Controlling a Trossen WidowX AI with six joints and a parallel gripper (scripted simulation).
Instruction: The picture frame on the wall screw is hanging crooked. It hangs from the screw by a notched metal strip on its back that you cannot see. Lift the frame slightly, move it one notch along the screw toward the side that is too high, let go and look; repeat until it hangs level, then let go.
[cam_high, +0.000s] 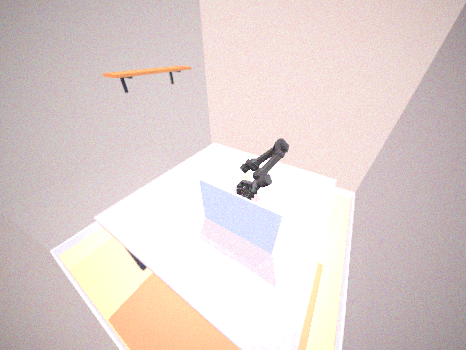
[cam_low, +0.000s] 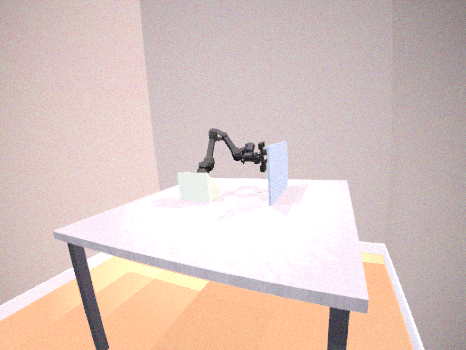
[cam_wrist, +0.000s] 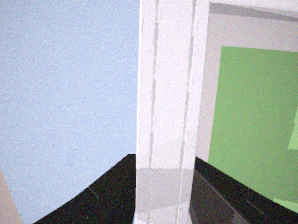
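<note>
Right now my gripper tip is 50 mm above the picture frame and 10 mm to the right of it. Round my gripper tip: light blue wall panel: 80 mm below, 10 mm to the right, 10 mm ahead.
</note>
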